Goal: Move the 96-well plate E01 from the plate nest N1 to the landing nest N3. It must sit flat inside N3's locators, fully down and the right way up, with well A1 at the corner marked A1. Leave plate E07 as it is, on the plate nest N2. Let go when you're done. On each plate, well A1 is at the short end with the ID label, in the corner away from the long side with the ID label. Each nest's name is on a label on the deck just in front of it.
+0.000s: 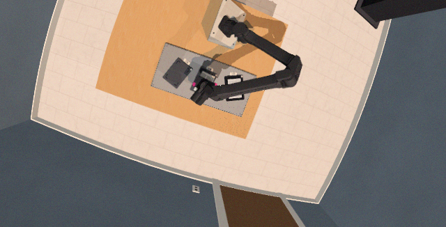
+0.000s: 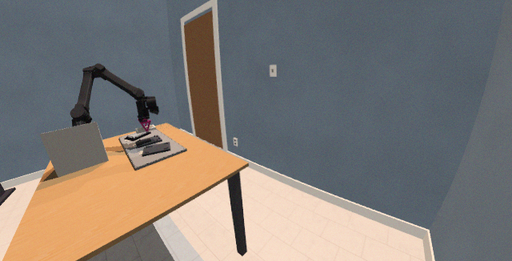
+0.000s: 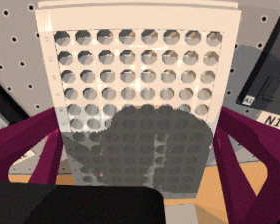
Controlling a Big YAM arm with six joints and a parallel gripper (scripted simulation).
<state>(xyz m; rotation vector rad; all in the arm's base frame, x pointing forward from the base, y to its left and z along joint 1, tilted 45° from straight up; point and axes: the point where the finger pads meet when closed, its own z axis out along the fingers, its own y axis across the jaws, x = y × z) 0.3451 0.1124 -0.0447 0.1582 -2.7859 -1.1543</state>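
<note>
Now: the dark landing nest N3 90 mm below my hand. Also, from my hand: dark plate nest N1: 30 mm ahead, 180 mm to the right, 90 mm below; then label N1: 70 mm behind, 160 mm to the right, 100 mm below.
</note>
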